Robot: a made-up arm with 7 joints.
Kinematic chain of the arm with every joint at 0, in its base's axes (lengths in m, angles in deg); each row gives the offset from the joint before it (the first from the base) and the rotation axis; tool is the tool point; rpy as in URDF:
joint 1: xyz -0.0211 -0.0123 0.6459 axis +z
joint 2: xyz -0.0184 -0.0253 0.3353 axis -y
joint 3: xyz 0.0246 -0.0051 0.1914 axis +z
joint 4: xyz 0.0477 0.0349 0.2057 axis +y
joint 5: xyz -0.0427 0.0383 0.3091 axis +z
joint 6: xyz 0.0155 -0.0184 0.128 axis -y
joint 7: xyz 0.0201 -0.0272 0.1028 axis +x
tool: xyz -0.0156 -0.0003 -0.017 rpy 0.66 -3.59 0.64
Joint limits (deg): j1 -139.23..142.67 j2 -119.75..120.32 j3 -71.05..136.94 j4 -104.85..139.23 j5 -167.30..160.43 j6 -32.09..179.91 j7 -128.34..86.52
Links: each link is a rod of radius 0.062 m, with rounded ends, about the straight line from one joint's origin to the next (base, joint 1, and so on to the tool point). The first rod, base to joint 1, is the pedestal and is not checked.
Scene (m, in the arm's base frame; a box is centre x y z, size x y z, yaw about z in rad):
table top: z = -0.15
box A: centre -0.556 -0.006 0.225 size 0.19 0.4 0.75 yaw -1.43
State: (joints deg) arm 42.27 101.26 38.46 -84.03 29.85 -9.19 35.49
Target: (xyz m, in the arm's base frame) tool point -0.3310 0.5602 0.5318
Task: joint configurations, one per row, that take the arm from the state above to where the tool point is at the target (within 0.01 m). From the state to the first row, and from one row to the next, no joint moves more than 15 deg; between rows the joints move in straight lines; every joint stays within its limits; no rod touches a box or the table.
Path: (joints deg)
1: 27.60 89.65 34.23 -88.27 30.57 -9.12 35.62
2: 12.93 78.05 29.99 -92.50 31.29 -9.05 35.74
3: -1.74 66.44 25.76 -96.74 32.01 -8.98 35.87
4: -16.41 54.84 21.52 -100.98 32.73 -8.91 35.99
5: -24.93 66.13 13.01 -90.12 34.15 -10.78 36.61
6: -33.46 77.42 4.49 -79.27 35.58 -12.66 37.23
7: -41.98 88.70 -4.02 -68.42 37.01 -14.53 37.85
8: -50.51 99.99 -12.54 -57.56 38.44 -16.41 38.46

